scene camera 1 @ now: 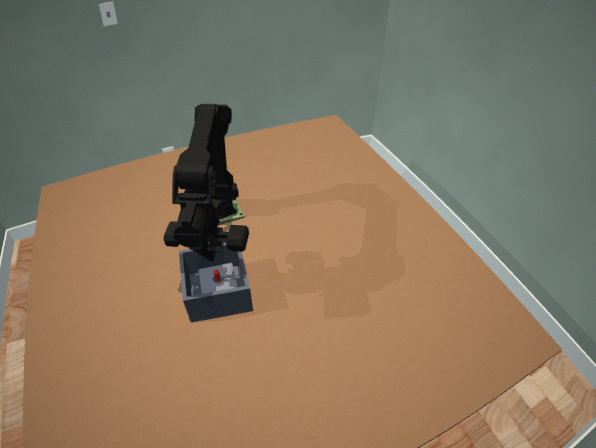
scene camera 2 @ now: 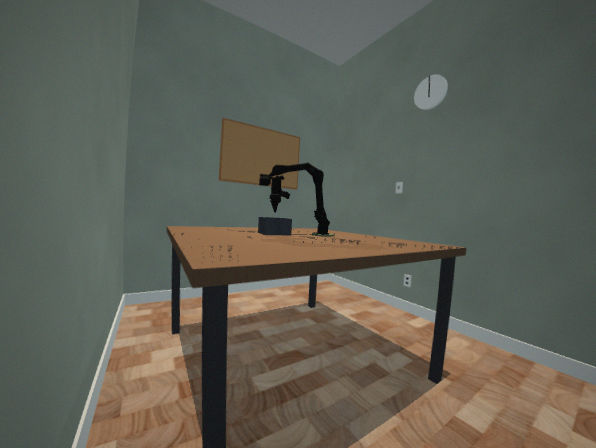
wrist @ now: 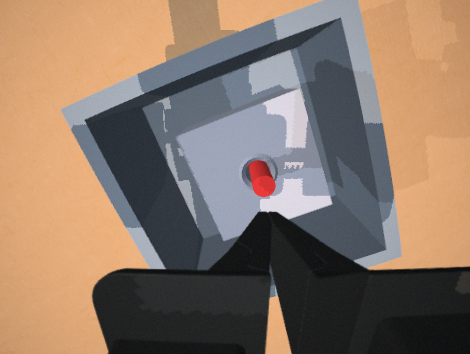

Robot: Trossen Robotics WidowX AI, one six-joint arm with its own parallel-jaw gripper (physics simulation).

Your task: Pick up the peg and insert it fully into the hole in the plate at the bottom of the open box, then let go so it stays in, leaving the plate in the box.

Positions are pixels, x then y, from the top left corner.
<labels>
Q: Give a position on a red peg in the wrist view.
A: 263, 184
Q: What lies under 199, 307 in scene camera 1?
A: A blue-grey box.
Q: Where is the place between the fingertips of my gripper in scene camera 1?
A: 212, 260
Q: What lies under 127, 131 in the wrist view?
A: A blue-grey box.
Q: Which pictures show the pale plate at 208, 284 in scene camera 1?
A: Scene camera 1 and the wrist view only.
</labels>
